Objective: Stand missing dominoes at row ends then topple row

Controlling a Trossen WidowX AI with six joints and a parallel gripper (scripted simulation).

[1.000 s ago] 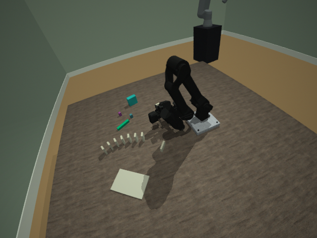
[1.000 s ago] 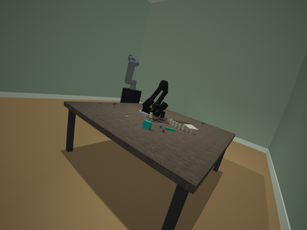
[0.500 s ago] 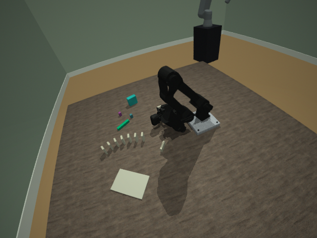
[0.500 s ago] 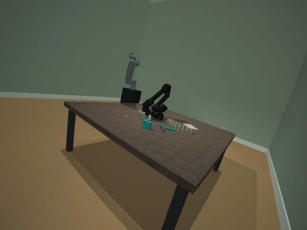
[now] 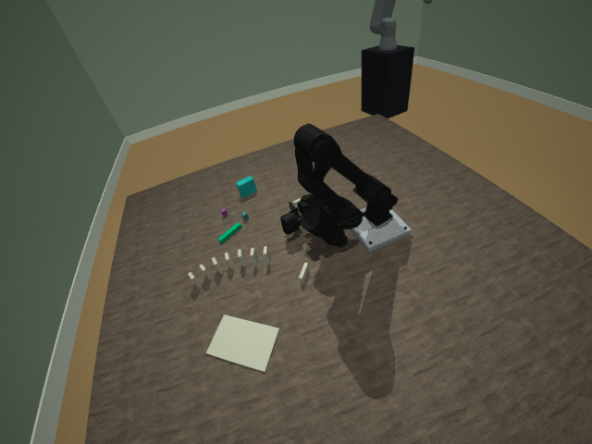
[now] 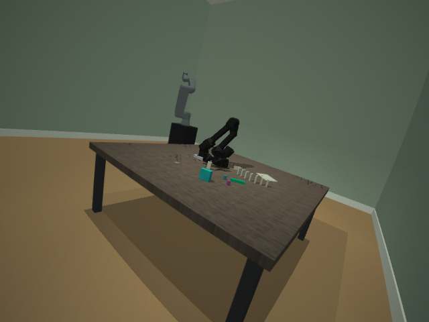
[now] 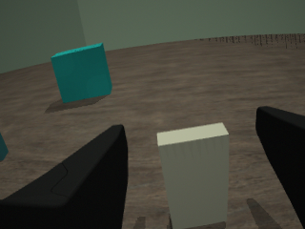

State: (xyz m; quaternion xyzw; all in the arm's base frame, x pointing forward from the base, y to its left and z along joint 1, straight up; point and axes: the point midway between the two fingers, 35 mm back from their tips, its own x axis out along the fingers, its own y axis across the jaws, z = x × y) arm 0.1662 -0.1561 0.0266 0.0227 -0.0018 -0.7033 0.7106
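The small teal block lies 160 mm ahead of my gripper tip, 80 mm to the right of it and 40 mm below it. Round my gripper tip: teal cube 100 mm ahead, 200 mm to the right, 20 mm below; green bar 230 mm ahead, 40 mm to the right, 40 mm below; small grey piece 160 mm behind, 120 mm to the right, 50 mm below.
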